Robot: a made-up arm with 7 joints.
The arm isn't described. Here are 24 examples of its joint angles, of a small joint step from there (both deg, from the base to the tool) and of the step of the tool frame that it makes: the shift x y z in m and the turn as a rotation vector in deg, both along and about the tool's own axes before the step.
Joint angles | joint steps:
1: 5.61 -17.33 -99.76 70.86 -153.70 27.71 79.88 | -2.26 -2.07 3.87 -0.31 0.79 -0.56 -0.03
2: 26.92 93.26 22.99 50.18 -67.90 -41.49 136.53 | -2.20 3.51 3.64 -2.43 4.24 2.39 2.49
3: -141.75 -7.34 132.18 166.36 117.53 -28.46 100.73 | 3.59 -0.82 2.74 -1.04 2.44 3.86 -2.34
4: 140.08 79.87 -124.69 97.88 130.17 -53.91 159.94 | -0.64 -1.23 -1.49 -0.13 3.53 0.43 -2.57
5: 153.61 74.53 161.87 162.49 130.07 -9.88 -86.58 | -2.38 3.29 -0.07 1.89 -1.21 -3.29 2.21
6: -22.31 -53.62 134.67 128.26 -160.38 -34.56 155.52 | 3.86 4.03 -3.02 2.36 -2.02 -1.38 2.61
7: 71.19 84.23 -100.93 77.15 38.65 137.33 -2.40 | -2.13 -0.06 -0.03 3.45 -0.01 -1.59 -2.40
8: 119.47 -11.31 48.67 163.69 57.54 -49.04 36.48 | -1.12 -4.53 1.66 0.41 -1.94 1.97 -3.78
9: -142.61 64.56 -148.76 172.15 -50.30 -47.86 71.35 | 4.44 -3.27 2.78 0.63 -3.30 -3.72 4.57
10: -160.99 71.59 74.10 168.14 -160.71 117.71 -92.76 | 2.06 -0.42 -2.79 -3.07 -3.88 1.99 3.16
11: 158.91 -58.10 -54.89 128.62 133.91 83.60 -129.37 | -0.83 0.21 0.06 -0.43 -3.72 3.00 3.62
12: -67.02 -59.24 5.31 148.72 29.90 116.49 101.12 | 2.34 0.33 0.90 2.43 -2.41 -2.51 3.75
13: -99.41 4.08 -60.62 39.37 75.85 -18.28 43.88 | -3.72 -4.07 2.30 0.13 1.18 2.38 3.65
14: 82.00 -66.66 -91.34 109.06 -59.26 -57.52 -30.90 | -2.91 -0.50 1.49 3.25 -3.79 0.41 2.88
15: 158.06 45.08 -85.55 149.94 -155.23 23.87 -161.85 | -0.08 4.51 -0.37 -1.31 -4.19 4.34 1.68
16: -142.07 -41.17 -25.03 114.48 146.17 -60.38 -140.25 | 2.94 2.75 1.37 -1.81 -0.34 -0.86 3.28
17: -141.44 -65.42 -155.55 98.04 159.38 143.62 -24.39 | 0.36 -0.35 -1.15 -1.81 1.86 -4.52 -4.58
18: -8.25 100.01 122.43 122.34 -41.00 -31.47 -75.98 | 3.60 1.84 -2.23 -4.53 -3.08 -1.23 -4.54
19: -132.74 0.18 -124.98 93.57 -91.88 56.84 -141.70 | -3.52 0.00 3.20 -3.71 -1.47 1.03 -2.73
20: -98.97 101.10 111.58 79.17 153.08 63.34 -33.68 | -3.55 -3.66 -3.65 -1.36 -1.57 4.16 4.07
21: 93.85 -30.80 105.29 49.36 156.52 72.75 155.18 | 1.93 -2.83 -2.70 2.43 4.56 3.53 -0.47
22: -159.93 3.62 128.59 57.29 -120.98 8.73 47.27 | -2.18 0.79 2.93 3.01 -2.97 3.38 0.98
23: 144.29 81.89 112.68 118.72 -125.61 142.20 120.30 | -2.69 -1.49 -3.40 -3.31 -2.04 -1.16 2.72
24: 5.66 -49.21 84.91 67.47 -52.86 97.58 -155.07 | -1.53 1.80 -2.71 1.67 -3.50 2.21 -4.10
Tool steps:
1: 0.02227 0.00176 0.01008 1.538 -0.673 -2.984
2: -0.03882 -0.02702 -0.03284 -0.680 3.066 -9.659
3: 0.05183 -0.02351 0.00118 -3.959 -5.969 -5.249
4: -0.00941 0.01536 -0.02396 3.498 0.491 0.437
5: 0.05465 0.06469 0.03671 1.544 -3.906 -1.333
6: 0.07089 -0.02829 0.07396 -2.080 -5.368 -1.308
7: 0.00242 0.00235 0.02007 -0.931 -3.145 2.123
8: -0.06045 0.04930 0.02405 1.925 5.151 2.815
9: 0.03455 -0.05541 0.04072 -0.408 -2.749 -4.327
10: -0.00860 0.00918 0.06690 -2.404 6.606 -4.525
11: -0.00290 0.01513 -0.00558 5.267 2.120 -2.664
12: 0.00191 -0.01103 0.03646 4.864 1.750 -2.602
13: -0.00108 0.01187 0.00330 -1.450 4.486 -8.273
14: 0.01086 -0.06546 -0.02237 -1.499 -2.626 2.708
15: -0.05905 0.03442 0.01841 5.355 0.082 3.678
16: -0.04908 0.04839 -0.02730 0.695 5.072 1.422
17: -0.00555 0.00197 0.03552 -2.594 -7.420 4.750
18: -0.02811 0.10214 0.04906 6.428 -1.262 5.457
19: 0.02988 -0.03840 -0.01212 -0.293 -2.328 6.402
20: -0.00174 0.02436 0.00602 -1.544 3.998 2.178
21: 0.00656 -0.04123 -0.03420 -5.690 -3.499 2.271
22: 0.01696 -0.04705 -0.00591 -6.153 -0.160 0.857
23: 0.00515 0.00476 -0.00519 3.469 -3.806 -6.165
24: -0.01450 0.04065 -0.04044 1.889 -4.127 1.668
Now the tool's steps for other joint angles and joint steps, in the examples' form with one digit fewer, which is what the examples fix.
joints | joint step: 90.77 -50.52 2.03 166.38 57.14 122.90 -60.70 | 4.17 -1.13 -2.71 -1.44 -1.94 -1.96 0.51
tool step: -0.0355 -0.0096 0.0416 -3.62 -1.81 -3.36
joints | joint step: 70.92 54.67 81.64 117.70 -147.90 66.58 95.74 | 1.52 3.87 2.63 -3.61 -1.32 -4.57 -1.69
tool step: -0.0527 0.0387 0.0695 9.34 4.50 2.77
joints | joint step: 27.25 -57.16 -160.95 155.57 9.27 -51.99 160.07 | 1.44 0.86 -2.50 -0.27 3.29 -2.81 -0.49
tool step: -0.0106 -0.0085 0.0045 1.51 2.59 -0.21
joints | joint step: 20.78 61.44 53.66 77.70 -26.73 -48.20 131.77 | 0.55 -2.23 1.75 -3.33 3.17 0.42 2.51
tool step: -0.0221 -0.0344 -0.0016 -1.89 0.08 -4.86
